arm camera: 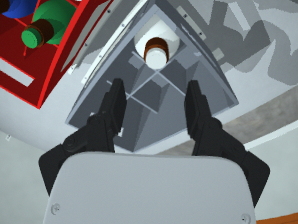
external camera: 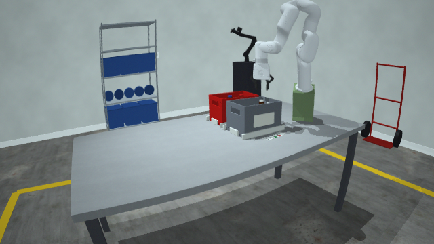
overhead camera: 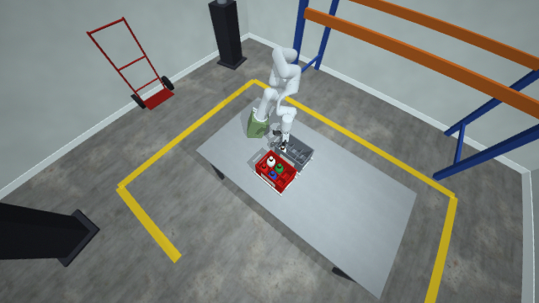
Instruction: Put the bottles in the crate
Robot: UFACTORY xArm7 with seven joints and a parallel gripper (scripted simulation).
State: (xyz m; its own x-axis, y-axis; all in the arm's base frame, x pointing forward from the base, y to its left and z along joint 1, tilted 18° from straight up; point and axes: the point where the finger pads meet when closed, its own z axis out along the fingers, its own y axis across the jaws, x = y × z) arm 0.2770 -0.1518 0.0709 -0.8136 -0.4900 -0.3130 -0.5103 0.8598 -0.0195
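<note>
Right now my hand is 230 mm to the left of the red bottle, 150 mm above it and 50 mm past it. From my hand the other things lie so: grey crate 160 mm below, 100 mm ahead, 30 mm to the left; then green-labelled bottle 160 mm to the right, 150 mm below, 60 mm ahead; then white-label bottle 150 mm below.
</note>
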